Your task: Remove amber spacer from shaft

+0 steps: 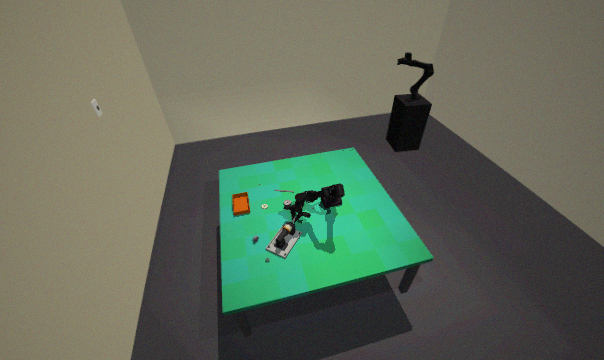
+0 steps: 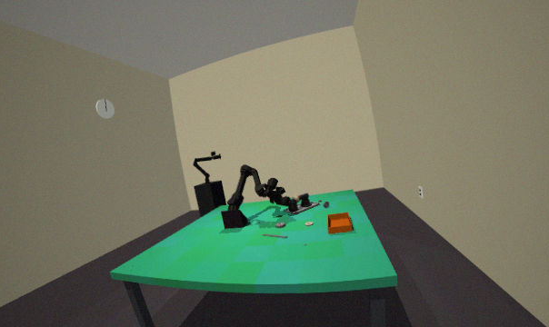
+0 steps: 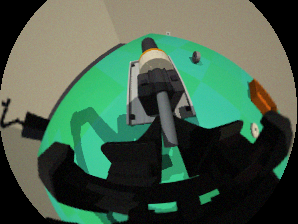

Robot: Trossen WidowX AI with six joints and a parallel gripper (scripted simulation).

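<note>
My gripper tip is now 4 cm to the right of the grey shaft, 3 cm short of it and 2 cm below it. Also, from my gripper tip: pale washer: 24 cm to the right, 19 cm ahead, 5 cm below; then grey disc: 25 cm to the right, 5 cm below, 2 cm ahead; then orange tray: 37 cm ahead, 29 cm to the right, 5 cm below.
</note>
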